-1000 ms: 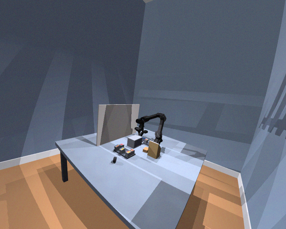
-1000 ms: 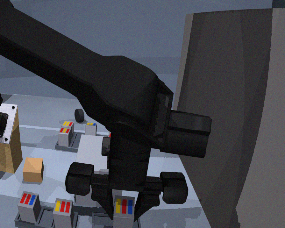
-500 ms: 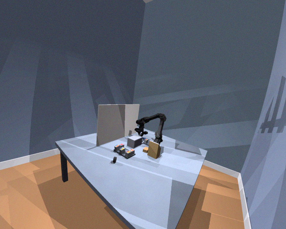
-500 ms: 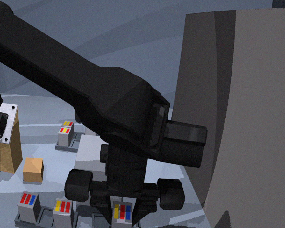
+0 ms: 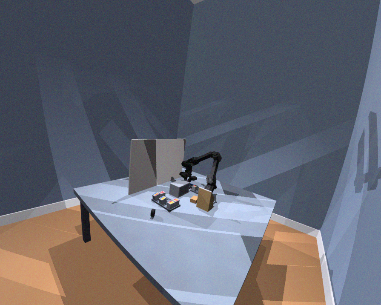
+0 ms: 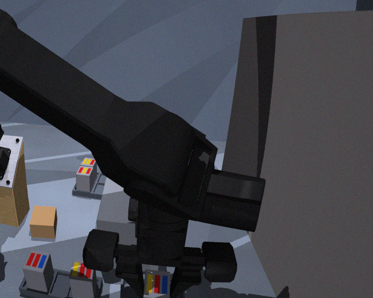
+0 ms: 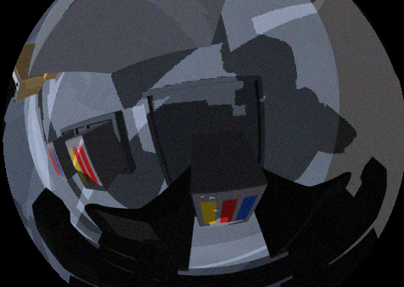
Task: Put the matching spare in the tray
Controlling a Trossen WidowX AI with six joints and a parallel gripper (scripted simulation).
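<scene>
Now: the dark tray 2 cm below my gripper tip. From my gripper tip the other things lie so: white panel: 20 cm above, 19 cm to the left, 19 cm ahead; orange block: 23 cm behind, 17 cm to the left, 1 cm below; grey mounted unit: 18 cm to the left, 6 cm behind, 2 cm above.
</scene>
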